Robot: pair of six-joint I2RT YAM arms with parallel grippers.
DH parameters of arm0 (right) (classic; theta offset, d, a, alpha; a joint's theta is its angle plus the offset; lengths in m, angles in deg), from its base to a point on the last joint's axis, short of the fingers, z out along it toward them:
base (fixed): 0 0 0 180
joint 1: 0 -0.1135 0.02 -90
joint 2: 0 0 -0.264 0
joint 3: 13.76 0 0.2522 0
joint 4: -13.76 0 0.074 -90
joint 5: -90 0 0 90
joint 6: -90 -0.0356 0 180
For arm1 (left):
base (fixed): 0 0 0 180
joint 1: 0 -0.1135 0.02 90
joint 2: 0 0 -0.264 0
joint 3: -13.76 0 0.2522 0
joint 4: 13.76 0 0.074 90
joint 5: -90 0 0 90
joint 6: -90 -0.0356 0 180
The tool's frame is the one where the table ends.
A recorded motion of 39 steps. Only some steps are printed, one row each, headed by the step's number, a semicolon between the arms.
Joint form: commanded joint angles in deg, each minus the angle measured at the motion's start. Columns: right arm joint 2, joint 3, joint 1, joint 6, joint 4, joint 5; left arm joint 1, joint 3, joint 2, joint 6, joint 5, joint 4.
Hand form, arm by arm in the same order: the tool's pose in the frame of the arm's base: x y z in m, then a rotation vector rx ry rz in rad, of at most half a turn. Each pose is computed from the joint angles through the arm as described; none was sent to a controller.
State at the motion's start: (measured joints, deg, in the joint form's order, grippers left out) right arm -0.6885 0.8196 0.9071 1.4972 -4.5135 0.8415; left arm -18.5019 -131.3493 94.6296 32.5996 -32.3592 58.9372
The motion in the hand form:
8: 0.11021 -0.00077 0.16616 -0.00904 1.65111 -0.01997; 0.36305 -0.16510 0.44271 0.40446 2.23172 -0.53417
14: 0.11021 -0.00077 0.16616 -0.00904 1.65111 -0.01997; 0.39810 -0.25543 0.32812 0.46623 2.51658 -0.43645
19: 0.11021 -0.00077 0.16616 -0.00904 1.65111 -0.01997; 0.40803 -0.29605 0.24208 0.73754 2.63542 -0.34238
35: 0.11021 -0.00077 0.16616 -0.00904 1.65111 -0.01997; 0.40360 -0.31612 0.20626 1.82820 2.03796 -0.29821
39: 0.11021 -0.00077 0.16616 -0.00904 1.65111 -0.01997; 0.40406 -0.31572 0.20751 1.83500 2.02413 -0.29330
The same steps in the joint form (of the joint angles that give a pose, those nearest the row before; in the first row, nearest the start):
8: 0.37 -0.50 -0.52 -0.44 -0.09 -0.90; 41.90 0.05 14.80 -23.89 20.44 0.74
14: 0.37 -0.50 -0.52 -0.44 -0.09 -0.90; 50.77 0.05 30.36 -19.52 26.86 1.11
19: 0.37 -0.50 -0.52 -0.44 -0.09 -0.90; 54.07 0.04 40.83 -27.04 26.82 1.31
35: 0.37 -0.50 -0.52 -0.44 -0.09 -0.90; 55.63 0.07 45.13 -76.63 18.60 1.00
39: 0.37 -0.50 -0.52 -0.44 -0.09 -0.90; 55.56 0.02 45.03 -77.26 18.62 0.87

